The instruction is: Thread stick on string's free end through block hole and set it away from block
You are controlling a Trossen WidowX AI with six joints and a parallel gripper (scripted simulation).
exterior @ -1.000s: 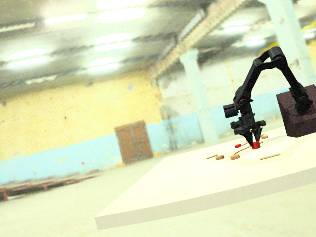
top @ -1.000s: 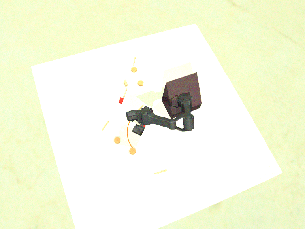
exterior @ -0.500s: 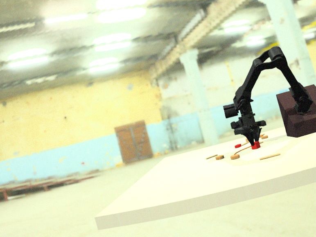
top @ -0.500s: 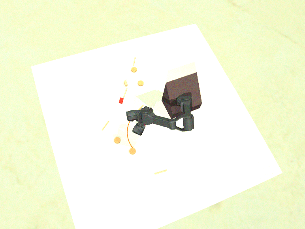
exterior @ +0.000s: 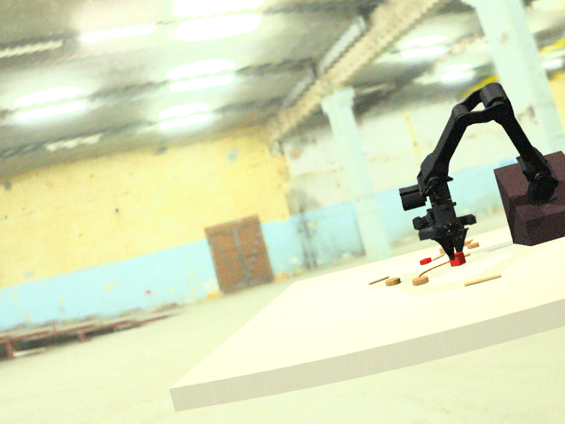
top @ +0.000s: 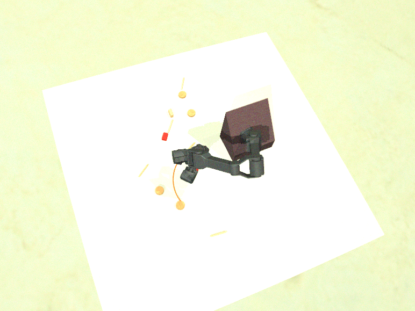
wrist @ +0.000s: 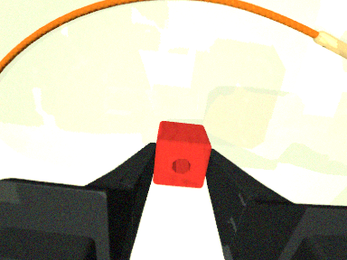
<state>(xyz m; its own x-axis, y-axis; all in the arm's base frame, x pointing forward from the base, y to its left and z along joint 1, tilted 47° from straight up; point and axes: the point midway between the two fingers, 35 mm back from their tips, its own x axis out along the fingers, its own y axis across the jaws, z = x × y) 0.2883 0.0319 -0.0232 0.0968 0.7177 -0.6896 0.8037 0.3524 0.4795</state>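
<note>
The thin wooden stick lies 30 mm behind my gripper tip, 110 mm to the right of it and 20 mm below it. Round my gripper tip: red block right at my gripper tip; then small pale block 50 mm behind, 330 mm to the right, 10 mm below; then round wooden button 130 mm ahead, 120 mm to the left, 10 mm below.
</note>
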